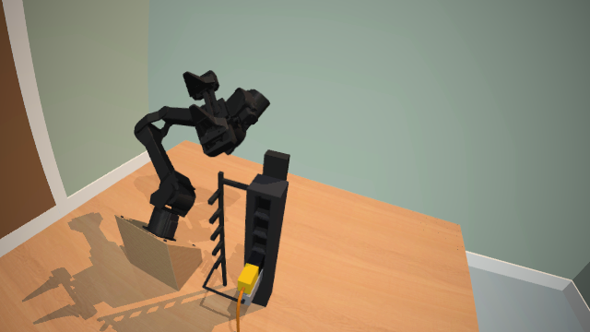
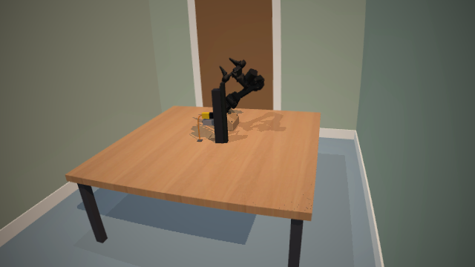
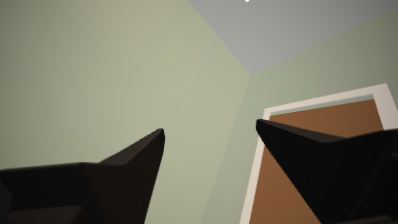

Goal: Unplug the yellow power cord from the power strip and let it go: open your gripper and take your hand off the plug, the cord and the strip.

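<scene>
My gripper tip is now 18 cm short of the yellow plug, 4 cm to the left of it and 29 cm above it.
</scene>
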